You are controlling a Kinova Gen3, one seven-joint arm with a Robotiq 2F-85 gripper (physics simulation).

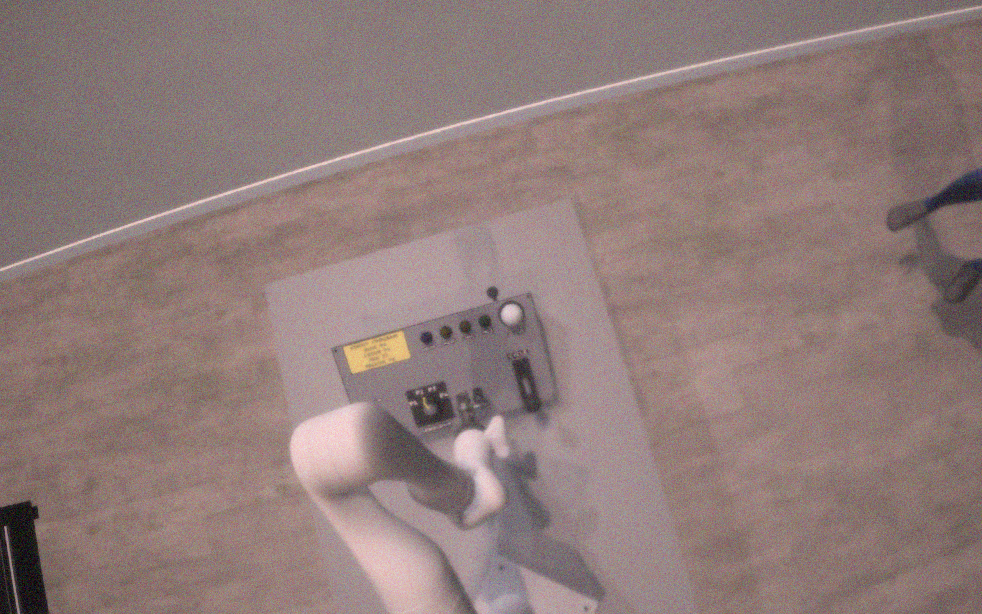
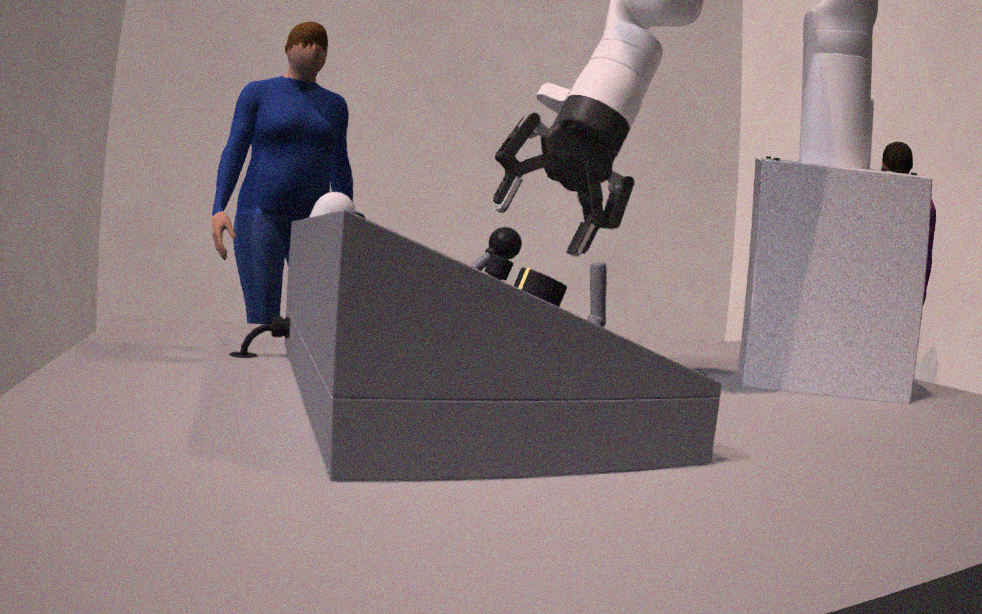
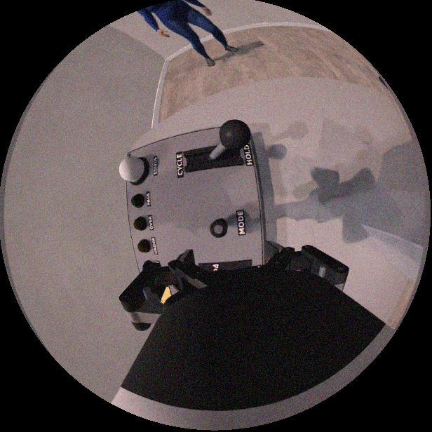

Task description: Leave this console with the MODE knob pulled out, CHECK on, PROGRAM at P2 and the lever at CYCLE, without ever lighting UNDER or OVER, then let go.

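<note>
The grey console has its lever leaning toward HOLD. The black MODE knob stands on the panel; I cannot tell whether it is pulled out. The PROGRAM knob has its yellow line toward P2. The grey CHECK toggle stands up; its setting is unclear. The PASS, OVER and UNDER lamps look dark. My gripper is open and empty, above the panel near the MODE knob.
The white STATUS dome stands at the console's back corner. A yellow card lies on the panel. A black cable leaves the back. A person in blue stands beyond the table. The arm's pedestal is at right.
</note>
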